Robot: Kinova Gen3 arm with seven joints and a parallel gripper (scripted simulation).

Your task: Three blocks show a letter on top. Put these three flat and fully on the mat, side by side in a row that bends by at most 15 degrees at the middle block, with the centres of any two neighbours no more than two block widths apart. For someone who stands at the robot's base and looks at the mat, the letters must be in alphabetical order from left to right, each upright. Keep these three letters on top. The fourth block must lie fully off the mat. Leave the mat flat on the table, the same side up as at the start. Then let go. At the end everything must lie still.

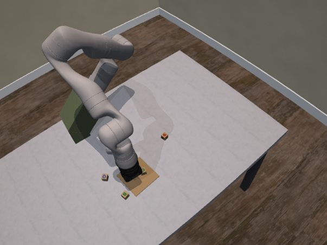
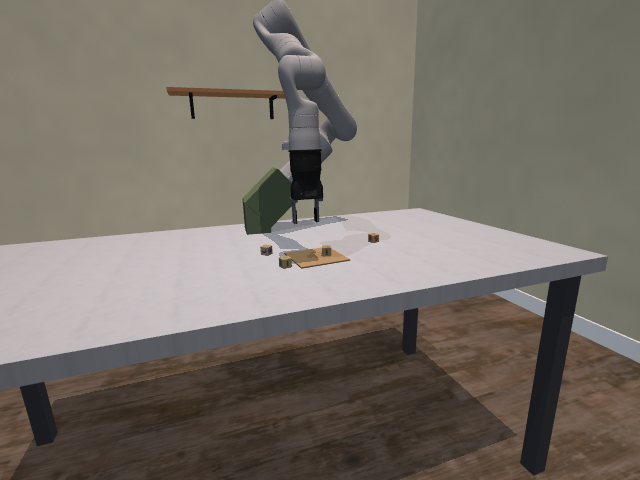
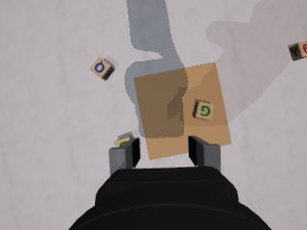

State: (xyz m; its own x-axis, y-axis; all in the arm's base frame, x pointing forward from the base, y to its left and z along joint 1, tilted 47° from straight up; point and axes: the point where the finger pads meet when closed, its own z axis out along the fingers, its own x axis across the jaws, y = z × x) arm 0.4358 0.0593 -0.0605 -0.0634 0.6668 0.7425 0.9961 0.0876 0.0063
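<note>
Now: the tan mat 13 cm below my hand, 4 cm behind it and 3 cm to the left of it.
</note>
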